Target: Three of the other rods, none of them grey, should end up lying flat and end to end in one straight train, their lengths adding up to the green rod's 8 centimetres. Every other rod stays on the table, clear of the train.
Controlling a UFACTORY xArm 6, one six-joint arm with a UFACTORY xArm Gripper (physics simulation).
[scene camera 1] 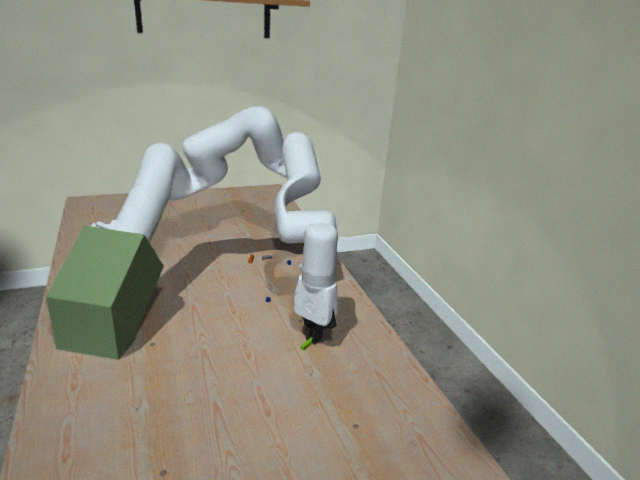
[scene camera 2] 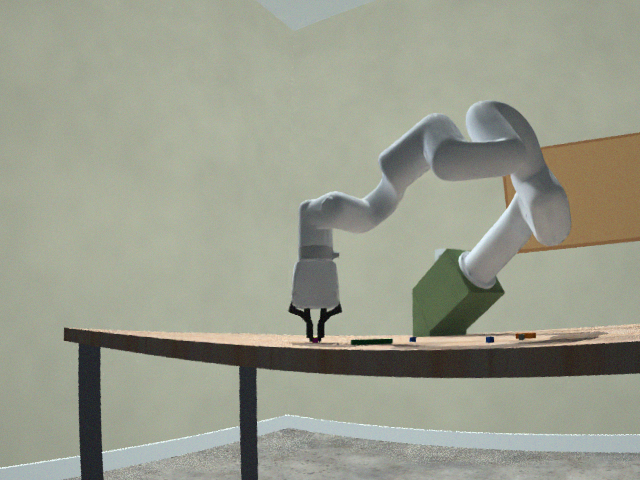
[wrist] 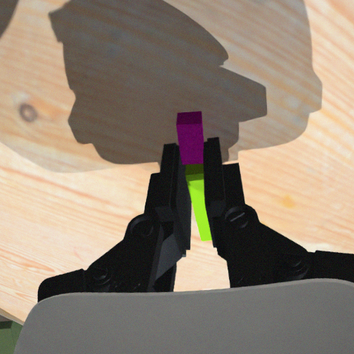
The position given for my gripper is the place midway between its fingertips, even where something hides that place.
Observation:
In view: my gripper [scene camera 2: 315,341], a lime rod [wrist: 194,174] and a magenta rod [wrist: 189,130].
My gripper is seen too in scene camera 1 [scene camera 1: 313,339] and in the wrist view [wrist: 196,164]. Scene camera 1 does not show the magenta rod, which is hidden by my gripper.

